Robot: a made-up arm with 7 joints. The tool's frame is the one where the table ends. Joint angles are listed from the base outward.
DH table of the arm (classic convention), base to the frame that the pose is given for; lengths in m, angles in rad. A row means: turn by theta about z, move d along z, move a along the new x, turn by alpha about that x. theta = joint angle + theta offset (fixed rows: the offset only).
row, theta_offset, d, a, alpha
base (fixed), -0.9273, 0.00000, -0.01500, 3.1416
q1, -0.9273, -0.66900, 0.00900, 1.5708
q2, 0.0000, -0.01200, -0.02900, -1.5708
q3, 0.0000, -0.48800, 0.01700, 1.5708
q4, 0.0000, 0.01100, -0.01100, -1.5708
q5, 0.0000, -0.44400, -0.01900, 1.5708
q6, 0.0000, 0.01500, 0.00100, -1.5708
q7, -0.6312, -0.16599, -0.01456, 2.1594
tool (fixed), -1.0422, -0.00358, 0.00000, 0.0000
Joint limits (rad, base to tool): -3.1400..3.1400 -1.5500..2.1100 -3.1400..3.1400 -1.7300..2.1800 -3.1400..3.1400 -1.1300..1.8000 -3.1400..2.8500
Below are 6 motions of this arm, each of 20 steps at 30 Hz.
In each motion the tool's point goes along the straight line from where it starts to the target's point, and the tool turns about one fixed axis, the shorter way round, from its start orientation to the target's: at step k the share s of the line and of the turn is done. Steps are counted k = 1, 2, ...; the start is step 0. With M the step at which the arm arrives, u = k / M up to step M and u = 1 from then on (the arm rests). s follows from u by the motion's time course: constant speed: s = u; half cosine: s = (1 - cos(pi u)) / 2; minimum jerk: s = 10 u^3 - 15 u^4 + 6 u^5.
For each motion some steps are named. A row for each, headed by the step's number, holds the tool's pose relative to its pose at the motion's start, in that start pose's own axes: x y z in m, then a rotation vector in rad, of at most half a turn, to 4 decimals.
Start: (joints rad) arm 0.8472 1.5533 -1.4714 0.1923 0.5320 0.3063 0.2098
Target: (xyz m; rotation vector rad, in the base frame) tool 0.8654 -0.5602 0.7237 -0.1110 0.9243 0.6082
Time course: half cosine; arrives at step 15
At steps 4, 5, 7, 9, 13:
4: 0.0086 0.0259 0.0049 -0.0718 0.0379 0.0594
5: 0.0130 0.0391 0.0075 -0.1085 0.0572 0.0898
7: 0.0234 0.0701 0.0134 -0.1942 0.1025 0.1608
9: 0.0341 0.1025 0.0196 -0.2839 0.1499 0.2351
13: 0.0499 0.1498 0.0286 -0.4151 0.2191 0.3437

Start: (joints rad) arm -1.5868 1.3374 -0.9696 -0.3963 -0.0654 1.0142 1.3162
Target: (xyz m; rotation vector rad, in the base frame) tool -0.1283 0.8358 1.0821 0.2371 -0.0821 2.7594
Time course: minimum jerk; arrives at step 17
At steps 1, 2, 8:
1: -0.0003 0.0002 0.0003 0.0014 -0.0025 0.0006
2: -0.0019 0.0013 0.0023 0.0102 -0.0183 0.0047
8: -0.0631 0.0433 0.0760 0.3349 -0.6013 0.1546

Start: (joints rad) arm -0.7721 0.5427 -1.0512 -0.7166 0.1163 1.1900 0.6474
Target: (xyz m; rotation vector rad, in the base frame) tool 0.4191 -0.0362 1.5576 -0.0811 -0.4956 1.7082
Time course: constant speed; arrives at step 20
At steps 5, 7, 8, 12, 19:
5: -0.0331 -0.0105 -0.0185 0.0939 -0.1614 0.0960
7: -0.0463 -0.0147 -0.0259 0.1314 -0.2260 0.1344
8: -0.0529 -0.0168 -0.0296 0.1502 -0.2583 0.1535
12: -0.0794 -0.0252 -0.0444 0.2253 -0.3875 0.2303
19: -0.1257 -0.0400 -0.0702 0.3566 -0.6135 0.3647

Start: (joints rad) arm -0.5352 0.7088 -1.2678 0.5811 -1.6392 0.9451 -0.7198
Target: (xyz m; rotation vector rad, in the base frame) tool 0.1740 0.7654 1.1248 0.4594 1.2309 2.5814
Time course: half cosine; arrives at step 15
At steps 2, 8, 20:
2: -0.0106 -0.0122 -0.0053 0.0021 0.0017 -0.0492
8: -0.1351 -0.1557 -0.0673 0.0272 0.0212 -0.6292
20: -0.2445 -0.2820 -0.1219 0.0493 0.0383 -1.1393

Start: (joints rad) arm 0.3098 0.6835 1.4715 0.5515 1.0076 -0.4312 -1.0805
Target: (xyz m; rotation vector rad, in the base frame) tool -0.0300 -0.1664 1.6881 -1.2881 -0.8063 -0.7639
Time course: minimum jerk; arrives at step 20
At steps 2, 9, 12, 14, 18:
2: -0.0036 -0.0024 -0.0047 0.0080 -0.0097 -0.0063
9: -0.1701 -0.1135 -0.2234 0.3814 -0.4612 -0.3017
12: -0.2854 -0.1904 -0.3748 0.6398 -0.7737 -0.5061
14: -0.3499 -0.2334 -0.4595 0.7845 -0.9487 -0.6205
18: -0.4145 -0.2765 -0.5444 0.9293 -1.1238 -0.7351

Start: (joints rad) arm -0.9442 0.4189 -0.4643 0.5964 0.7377 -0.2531 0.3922
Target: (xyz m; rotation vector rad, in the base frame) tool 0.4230 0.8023 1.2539 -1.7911 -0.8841 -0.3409
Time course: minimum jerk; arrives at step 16
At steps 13, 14, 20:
13: 0.1785 0.3118 -0.0584 -0.7407 0.1915 -0.2919
14: 0.1847 0.3226 -0.0604 -0.7662 0.1981 -0.3019
20: 0.1877 0.3278 -0.0614 -0.7787 0.2014 -0.3068

